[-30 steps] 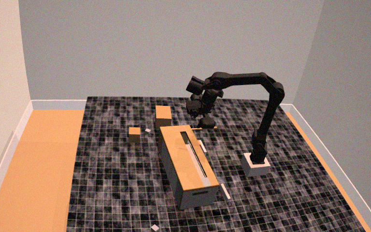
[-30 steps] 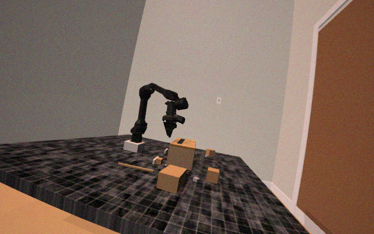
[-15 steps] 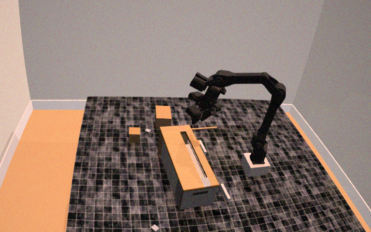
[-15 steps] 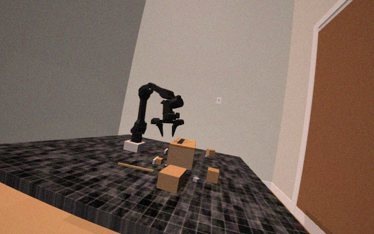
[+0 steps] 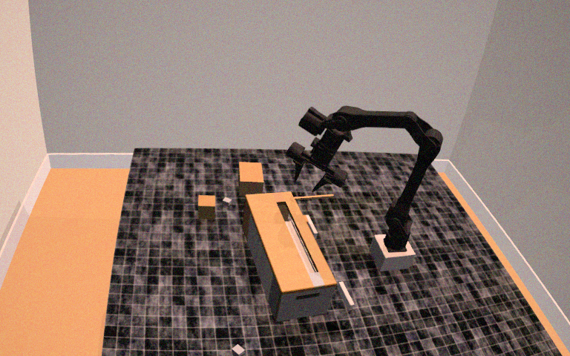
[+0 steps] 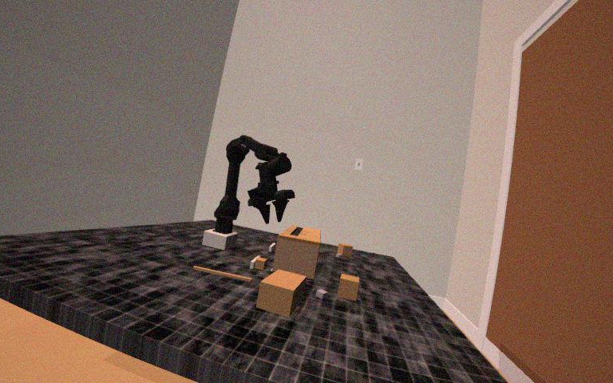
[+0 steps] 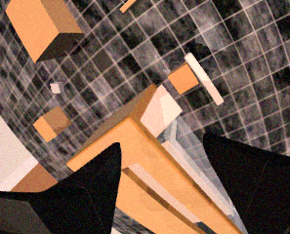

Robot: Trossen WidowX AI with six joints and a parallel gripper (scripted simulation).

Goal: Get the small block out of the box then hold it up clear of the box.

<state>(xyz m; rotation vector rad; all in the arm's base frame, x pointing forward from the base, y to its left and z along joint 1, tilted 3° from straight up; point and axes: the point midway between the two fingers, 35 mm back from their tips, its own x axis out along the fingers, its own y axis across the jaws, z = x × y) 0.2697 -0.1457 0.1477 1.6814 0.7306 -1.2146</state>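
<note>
The orange block is 15 cm below my gripper tip and 2 cm behind it. Also, from my gripper tip: long box: 18 cm to the left, 10 cm below, 3 cm ahead; then thin stick: 16 cm to the right, 16 cm below, 7 cm behind.
</note>
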